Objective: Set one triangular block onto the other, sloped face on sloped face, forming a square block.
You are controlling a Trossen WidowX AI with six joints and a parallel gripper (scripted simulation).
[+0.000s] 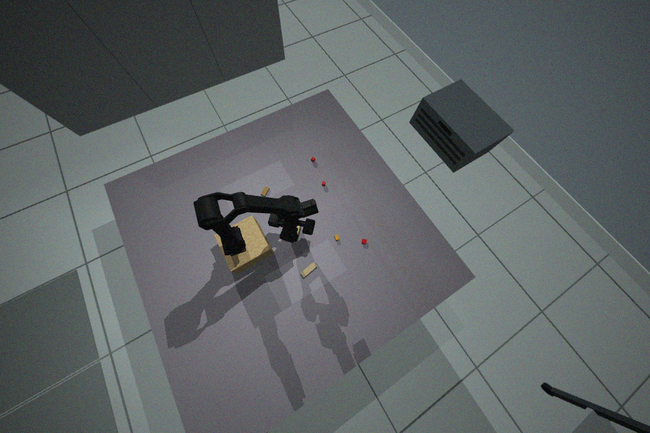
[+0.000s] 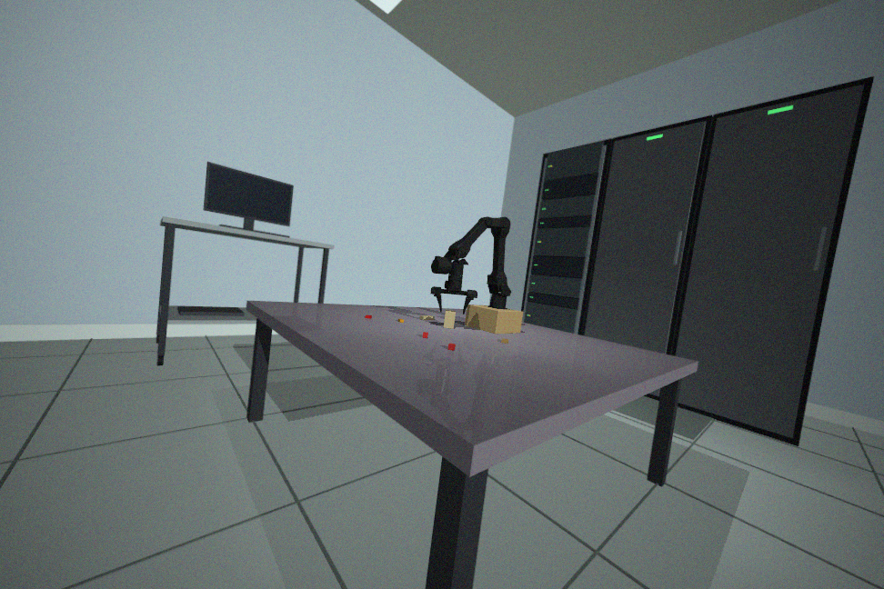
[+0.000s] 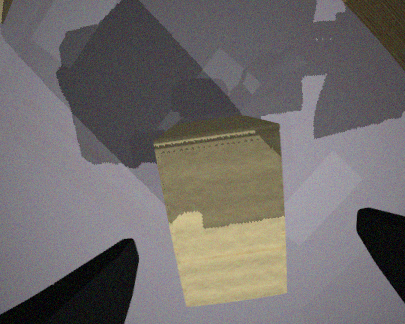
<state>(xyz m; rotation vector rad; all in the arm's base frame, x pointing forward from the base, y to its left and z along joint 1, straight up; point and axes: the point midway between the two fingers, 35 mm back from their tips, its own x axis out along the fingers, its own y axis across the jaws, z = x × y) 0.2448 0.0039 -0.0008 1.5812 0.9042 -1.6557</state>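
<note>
The tan triangular block is 1 cm ahead of my gripper tip and 1 cm below it. Round my gripper tip: tan wooden triangular block: 1 cm behind, 2 cm to the right, 4 cm below; then orange cube: 18 cm ahead, 10 cm to the right, 5 cm below; then thin tan bar: 1 cm ahead, 19 cm to the right, 5 cm below.
</note>
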